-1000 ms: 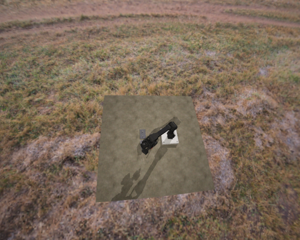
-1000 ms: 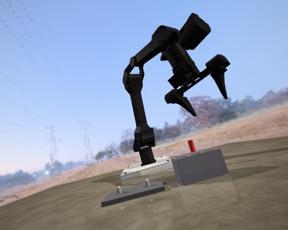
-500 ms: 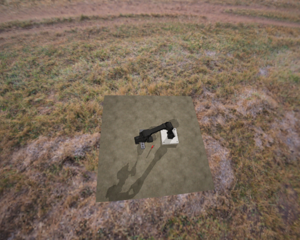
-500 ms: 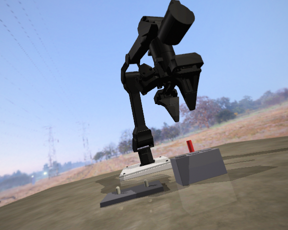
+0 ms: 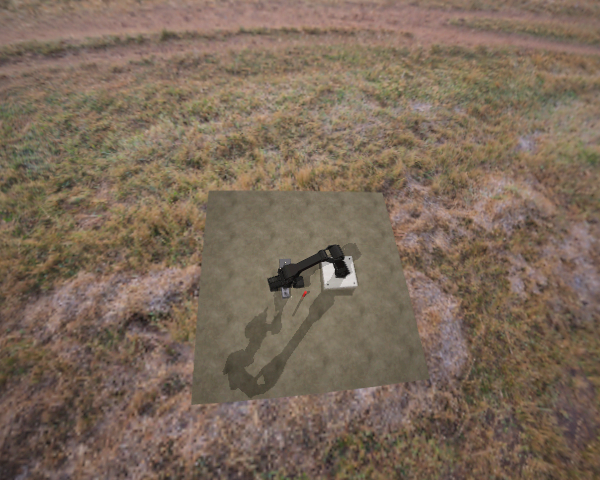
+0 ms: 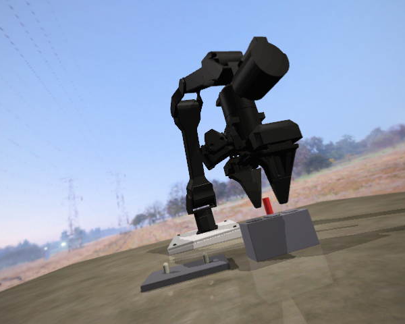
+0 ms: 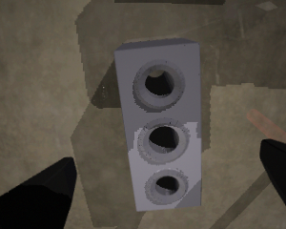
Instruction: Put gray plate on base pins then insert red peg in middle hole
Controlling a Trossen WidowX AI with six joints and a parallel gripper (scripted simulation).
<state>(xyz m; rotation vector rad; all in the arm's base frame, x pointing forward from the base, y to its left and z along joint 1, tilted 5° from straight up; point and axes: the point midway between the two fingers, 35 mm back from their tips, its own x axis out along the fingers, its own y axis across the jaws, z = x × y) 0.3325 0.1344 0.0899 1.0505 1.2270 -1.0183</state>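
Now: gripper tip 30 mm above the gray plate. Round my gripper tip: dark gray base (10 mm ahead, 140 mm to the right, 60 mm below); red peg (120 mm behind, 20 mm to the left, 30 mm below).
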